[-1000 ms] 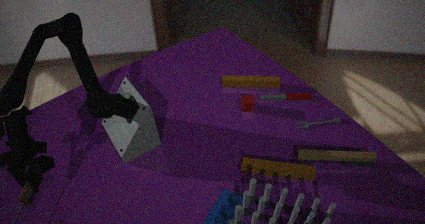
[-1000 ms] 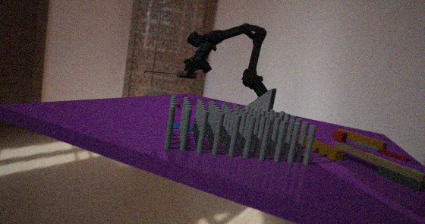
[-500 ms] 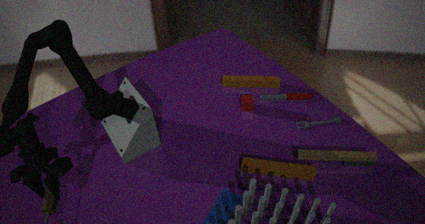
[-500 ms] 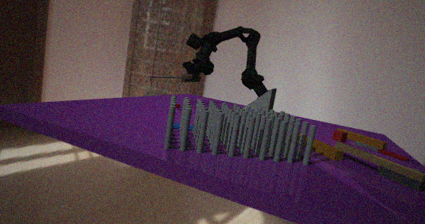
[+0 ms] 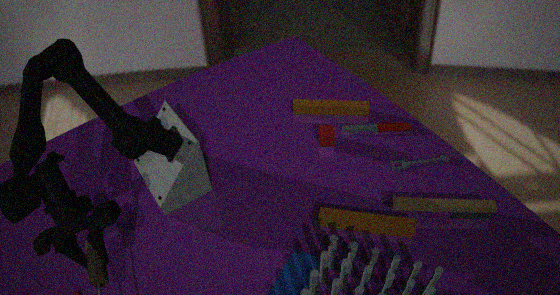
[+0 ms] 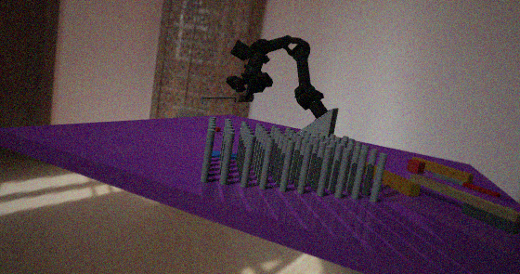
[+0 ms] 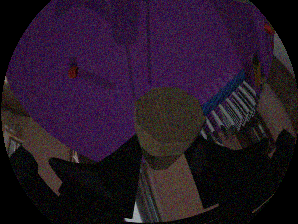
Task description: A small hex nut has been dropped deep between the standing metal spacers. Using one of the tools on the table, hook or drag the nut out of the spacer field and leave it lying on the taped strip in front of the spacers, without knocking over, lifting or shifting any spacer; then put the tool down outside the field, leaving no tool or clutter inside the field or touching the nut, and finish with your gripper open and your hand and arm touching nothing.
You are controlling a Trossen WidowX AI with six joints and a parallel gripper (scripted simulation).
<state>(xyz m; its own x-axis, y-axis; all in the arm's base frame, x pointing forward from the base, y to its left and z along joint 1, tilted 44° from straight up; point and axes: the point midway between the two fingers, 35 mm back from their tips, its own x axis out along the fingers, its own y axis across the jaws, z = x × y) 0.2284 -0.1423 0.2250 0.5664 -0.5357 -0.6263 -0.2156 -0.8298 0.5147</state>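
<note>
My gripper tip is now 23 cm to the right of the blue taped strip, 21 cm short of it and 15 cm above it. Round my gripper tip: red block (63 cm to the left, 15 cm behind, 13 cm below); small red thing (14 cm below, 11 cm to the right, 6 cm behind); thin rod (10 cm ahead, 2 cm to the right).
</note>
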